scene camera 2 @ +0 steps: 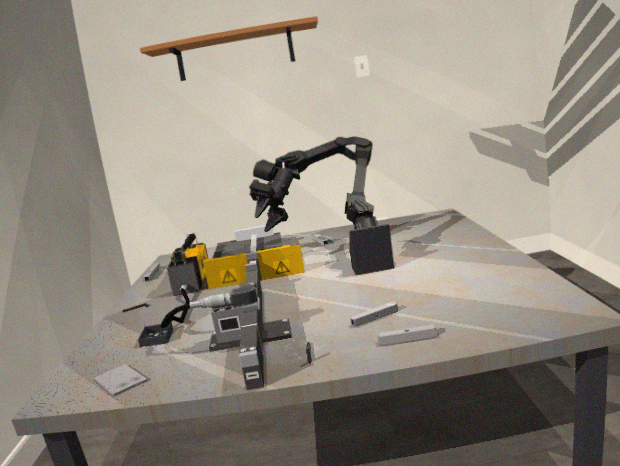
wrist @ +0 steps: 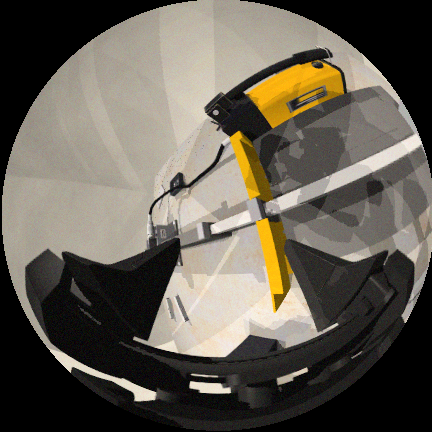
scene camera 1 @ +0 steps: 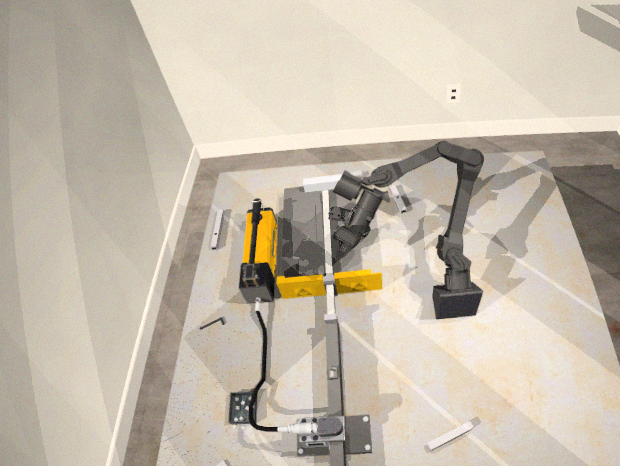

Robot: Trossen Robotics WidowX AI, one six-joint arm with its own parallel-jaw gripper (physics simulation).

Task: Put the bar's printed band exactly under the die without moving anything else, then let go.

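Places are measured from the arm's base along level axes (x ahead, y left, z up), in centimetres.
Where they show: gripper, fingertip midpoint: [scene camera 2: 260, 224] [wrist: 234, 244] [scene camera 1: 340, 257]; arm's base at its link origin: [scene camera 2: 369, 235] [scene camera 1: 458, 288].
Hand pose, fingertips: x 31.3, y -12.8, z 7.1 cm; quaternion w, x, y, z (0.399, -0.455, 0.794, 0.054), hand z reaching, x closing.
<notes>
Each offset is from my fingertips to the centre of the thing. "pt": to the spot under its first point.
A long pale bar @[pt dx +2.5, dy -20.8, dz -10.6 cm] [scene camera 1: 327, 225] [wrist: 345, 176] runs over a dark grey bed, through a grey collar @[pt dx +4.7, dy +1.4, dz -8.2 cm] [scene camera 1: 328, 279] [scene camera 2: 252, 257] [wrist: 256, 209] between yellow panels, to the grey rail [scene camera 1: 333, 345] [scene camera 2: 252, 370]. No printed band can be made out on it. The press with a dark head [scene camera 1: 330, 426] [scene camera 2: 244, 294] straddles the rail; its die is hidden. My gripper [scene camera 1: 337, 254] [scene camera 2: 262, 222] [wrist: 234, 244] is open and empty, above and beside the bar, behind the yellow panels as seen in scene camera 2.
Yellow warning panels [scene camera 1: 300, 286] [scene camera 2: 281, 263] [wrist: 272, 260] cross the bar's line. A yellow-and-black machine @[dx +26.3, dy -16.6, dz -11.0 cm] [scene camera 1: 260, 240] [wrist: 300, 87] stands left, cabled to the press. Loose bars @[dx +42.4, dy -33.1, dz -16.6 cm] [scene camera 1: 217, 229] @[dx -20.2, dy +49.9, dz -16.6 cm] [scene camera 1: 451, 435] @[dx -23.1, dy +64.7, dz -16.6 cm] [scene camera 2: 408, 334], a black tray @[pt dx +34.3, dy +32.2, dz -17.3 cm] [scene camera 2: 155, 335] and a hex key @[dx +43.6, dy +5.8, dz -17.3 cm] [scene camera 1: 213, 323] lie on the table.
</notes>
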